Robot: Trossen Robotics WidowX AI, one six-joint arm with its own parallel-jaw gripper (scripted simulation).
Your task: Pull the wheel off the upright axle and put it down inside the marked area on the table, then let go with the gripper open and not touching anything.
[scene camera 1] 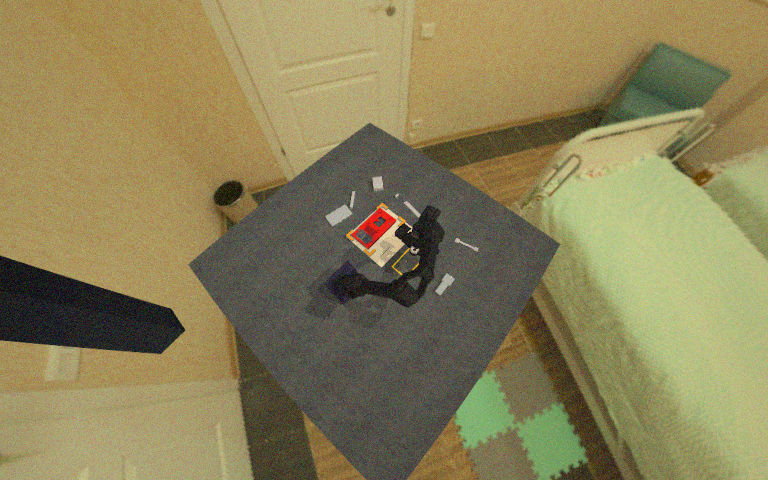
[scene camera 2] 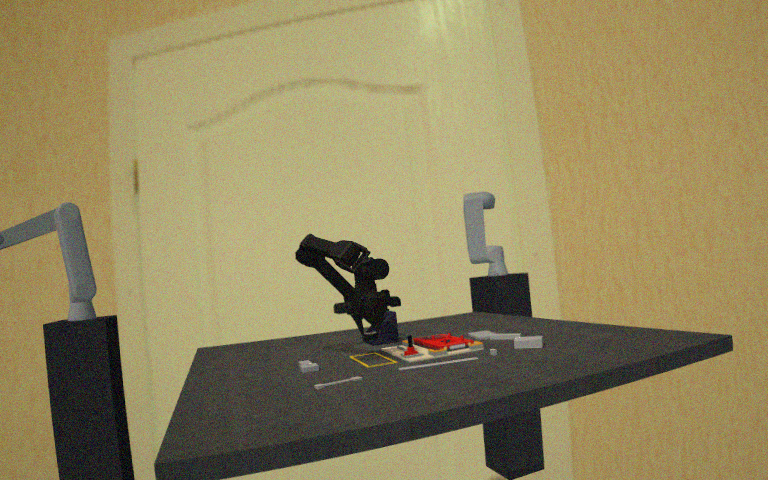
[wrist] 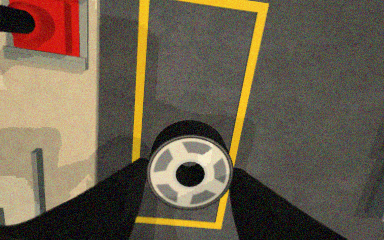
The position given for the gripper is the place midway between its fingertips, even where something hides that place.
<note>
The gripper (scene camera 2: 370, 334) holds a wheel (wrist: 183, 187). Further things: a red fixture (scene camera 2: 441, 341).
The gripper is seen too in the wrist view (wrist: 189, 171). The wrist view does not show the red fixture: it is out of frame.
</note>
